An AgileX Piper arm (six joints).
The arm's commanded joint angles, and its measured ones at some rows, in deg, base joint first. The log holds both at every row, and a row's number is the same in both.
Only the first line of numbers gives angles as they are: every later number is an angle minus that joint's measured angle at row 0.
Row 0, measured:
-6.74, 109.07, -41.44, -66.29, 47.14, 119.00
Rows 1 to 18, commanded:
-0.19, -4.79, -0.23, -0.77, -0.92, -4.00
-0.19, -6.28, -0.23, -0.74, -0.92, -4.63
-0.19, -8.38, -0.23, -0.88, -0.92, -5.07
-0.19, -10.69, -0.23, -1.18, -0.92, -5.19
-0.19, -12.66, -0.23, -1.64, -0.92, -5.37
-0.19, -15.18, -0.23, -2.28, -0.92, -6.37
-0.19, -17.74, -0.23, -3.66, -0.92, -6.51
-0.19, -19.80, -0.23, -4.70, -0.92, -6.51
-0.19, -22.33, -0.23, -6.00, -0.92, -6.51
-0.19, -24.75, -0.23, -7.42, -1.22, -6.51
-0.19, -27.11, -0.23, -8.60, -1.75, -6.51
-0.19, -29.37, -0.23, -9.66, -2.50, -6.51
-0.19, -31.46, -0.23, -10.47, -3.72, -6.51
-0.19, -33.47, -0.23, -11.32, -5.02, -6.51
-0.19, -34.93, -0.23, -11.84, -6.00, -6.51
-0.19, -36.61, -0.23, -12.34, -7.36, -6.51
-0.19, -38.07, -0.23, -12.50, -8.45, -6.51
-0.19, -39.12, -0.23, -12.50, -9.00, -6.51
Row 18, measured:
0.00, -34.38, -0.10, -10.76, -5.46, -5.91
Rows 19 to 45, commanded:
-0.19, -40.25, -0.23, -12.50, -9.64, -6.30
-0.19, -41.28, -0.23, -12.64, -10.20, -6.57
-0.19, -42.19, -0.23, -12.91, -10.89, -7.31
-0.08, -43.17, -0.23, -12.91, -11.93, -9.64
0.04, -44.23, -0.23, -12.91, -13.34, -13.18
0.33, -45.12, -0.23, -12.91, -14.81, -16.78
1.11, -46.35, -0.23, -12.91, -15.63, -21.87
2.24, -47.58, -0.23, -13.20, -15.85, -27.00
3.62, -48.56, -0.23, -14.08, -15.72, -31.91
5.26, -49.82, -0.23, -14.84, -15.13, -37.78
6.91, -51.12, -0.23, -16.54, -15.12, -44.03
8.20, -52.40, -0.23, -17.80, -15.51, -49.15
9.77, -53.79, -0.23, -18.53, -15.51, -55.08
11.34, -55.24, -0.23, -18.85, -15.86, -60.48
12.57, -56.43, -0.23, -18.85, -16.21, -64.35
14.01, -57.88, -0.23, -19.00, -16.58, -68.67
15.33, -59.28, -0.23, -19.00, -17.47, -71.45
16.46, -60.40, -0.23, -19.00, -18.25, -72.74
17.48, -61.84, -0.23, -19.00, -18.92, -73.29
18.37, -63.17, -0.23, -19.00, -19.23, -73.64
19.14, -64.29, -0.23, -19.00, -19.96, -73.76
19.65, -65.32, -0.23, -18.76, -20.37, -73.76
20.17, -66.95, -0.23, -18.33, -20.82, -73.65
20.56, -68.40, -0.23, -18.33, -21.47, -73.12
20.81, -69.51, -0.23, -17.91, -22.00, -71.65
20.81, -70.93, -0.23, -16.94, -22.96, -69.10
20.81, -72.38, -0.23, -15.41, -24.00, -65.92
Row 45, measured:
20.31, -67.69, -0.10, -18.21, -21.23, -72.11
